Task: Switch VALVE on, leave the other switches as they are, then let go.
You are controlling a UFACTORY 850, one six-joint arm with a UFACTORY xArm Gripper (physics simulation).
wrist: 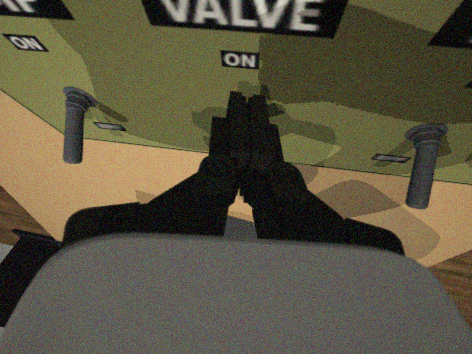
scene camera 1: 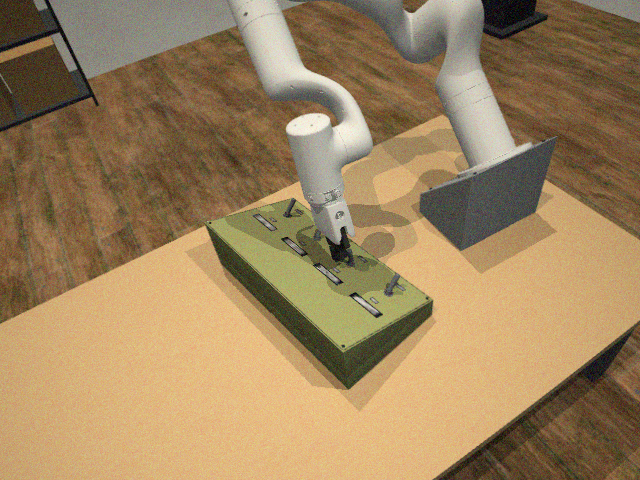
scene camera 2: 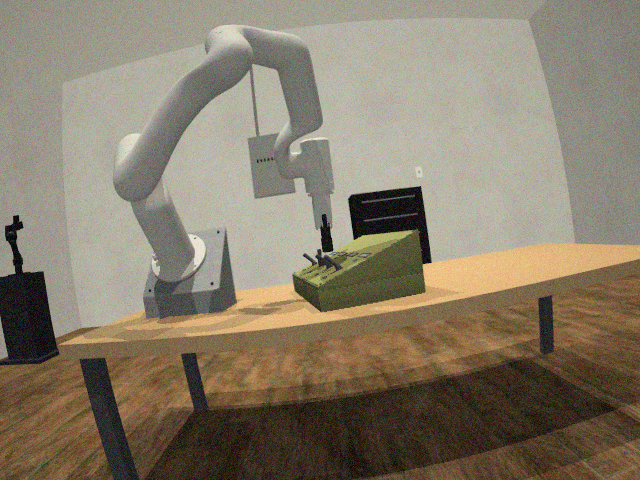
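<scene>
The green sloped switch box (scene camera 1: 279, 268) (scene camera 2: 372, 291) stands on the table. Its VALVE nameplate (wrist: 245, 14) and the ON plate (wrist: 240, 60) below it show in the wrist view. My gripper (scene camera 1: 339, 256) (scene camera 2: 326, 250) (wrist: 241, 118) is shut and empty, close over the box by the VALVE switch. The VALVE lever (scene camera 1: 351, 257) (scene camera 2: 319, 254) stands beside the fingertips and leans towards the ON side, unlike its neighbours; in the wrist view the fingers hide it. The neighbouring levers, left (scene camera 1: 392, 284) (wrist: 74, 130) and right (scene camera 1: 317, 234) (wrist: 424, 170), lean towards the robot side.
A fourth lever (scene camera 1: 290, 207) stands at the box's far end. The grey arm mount (scene camera 1: 496, 201) (scene camera 2: 196, 302) stands on the table (scene camera 1: 155, 361) (scene camera 2: 496, 273) on the lever side of the box. A black cabinet (scene camera 2: 390, 206) stands behind the table.
</scene>
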